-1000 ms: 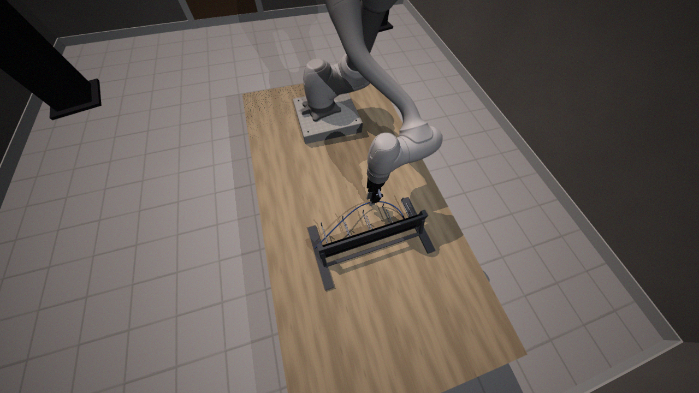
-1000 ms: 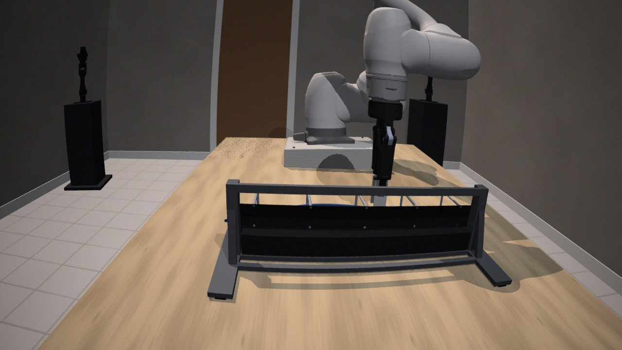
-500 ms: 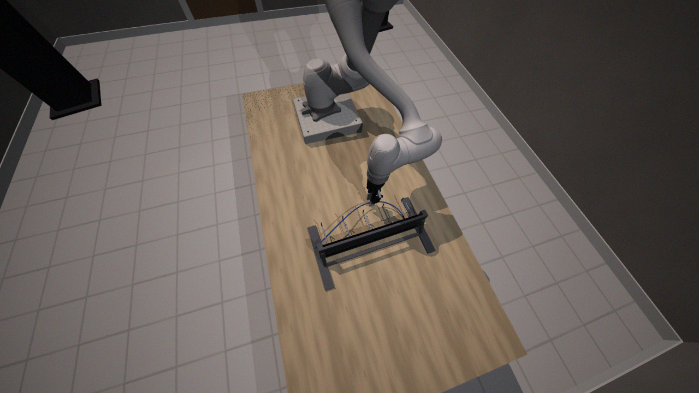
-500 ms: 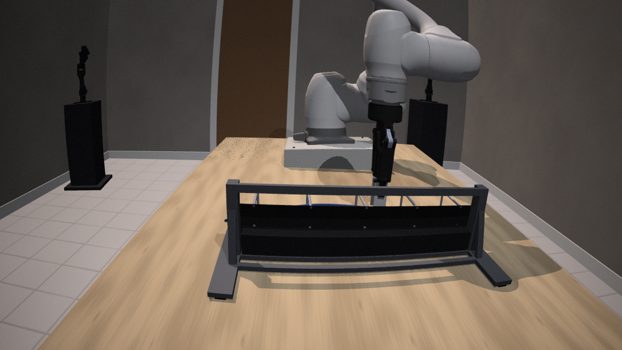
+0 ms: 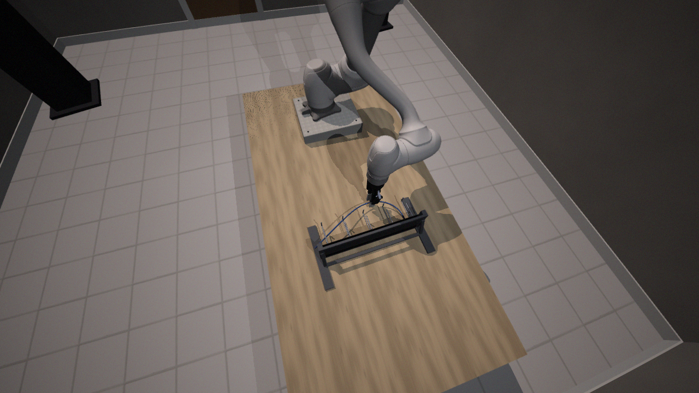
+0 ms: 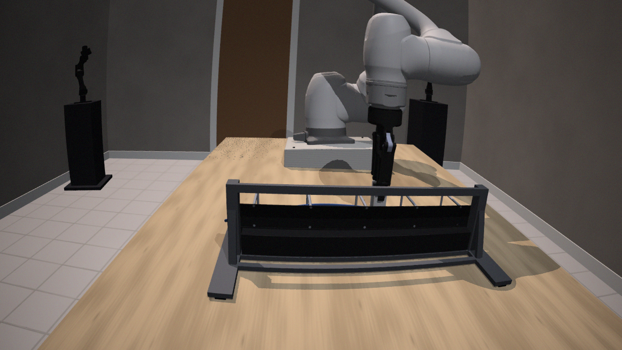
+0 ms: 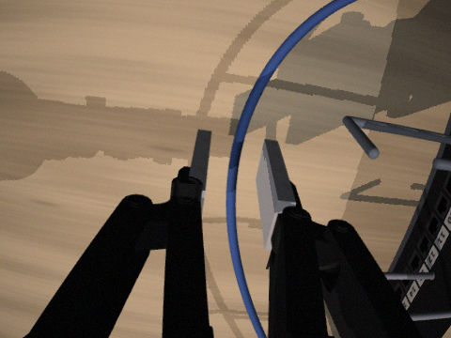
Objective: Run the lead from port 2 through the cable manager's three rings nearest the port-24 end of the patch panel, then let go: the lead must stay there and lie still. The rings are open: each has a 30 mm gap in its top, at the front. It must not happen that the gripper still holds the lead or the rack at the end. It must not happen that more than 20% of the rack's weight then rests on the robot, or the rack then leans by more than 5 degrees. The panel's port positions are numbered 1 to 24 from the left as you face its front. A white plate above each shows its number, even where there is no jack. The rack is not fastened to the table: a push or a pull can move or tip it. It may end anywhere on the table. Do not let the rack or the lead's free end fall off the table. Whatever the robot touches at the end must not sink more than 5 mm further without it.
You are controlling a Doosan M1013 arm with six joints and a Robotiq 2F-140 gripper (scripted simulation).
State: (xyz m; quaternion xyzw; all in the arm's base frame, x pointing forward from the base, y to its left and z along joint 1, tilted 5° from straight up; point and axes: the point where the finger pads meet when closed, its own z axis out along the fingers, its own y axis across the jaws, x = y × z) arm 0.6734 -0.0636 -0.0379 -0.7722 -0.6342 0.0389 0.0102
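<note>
Right now the dark rack is 16 cm ahead of my hand, 9 cm to the right of it and 1 cm above it.
</note>
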